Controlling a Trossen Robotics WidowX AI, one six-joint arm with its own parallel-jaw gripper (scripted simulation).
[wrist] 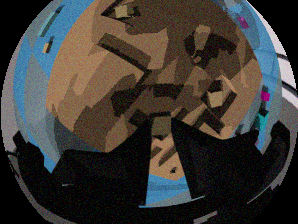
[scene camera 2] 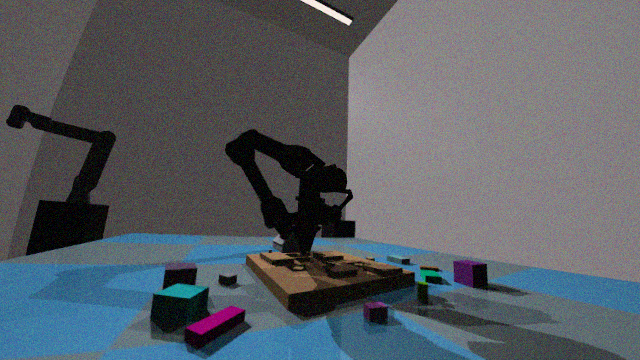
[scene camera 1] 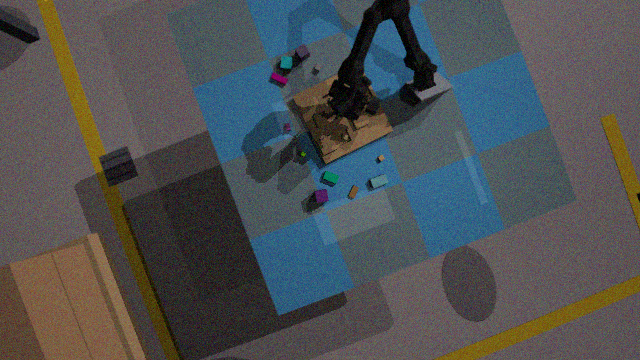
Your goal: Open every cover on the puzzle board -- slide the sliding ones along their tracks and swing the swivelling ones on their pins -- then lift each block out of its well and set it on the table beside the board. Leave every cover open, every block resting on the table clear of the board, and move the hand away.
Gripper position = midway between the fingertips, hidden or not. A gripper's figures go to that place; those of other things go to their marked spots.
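The gripper (wrist: pixel 160 123) is sitting 10 cm from the lens, and there's a tan wooden puzzle board (wrist: pixel 170 83) that's 11 cm from the lens.
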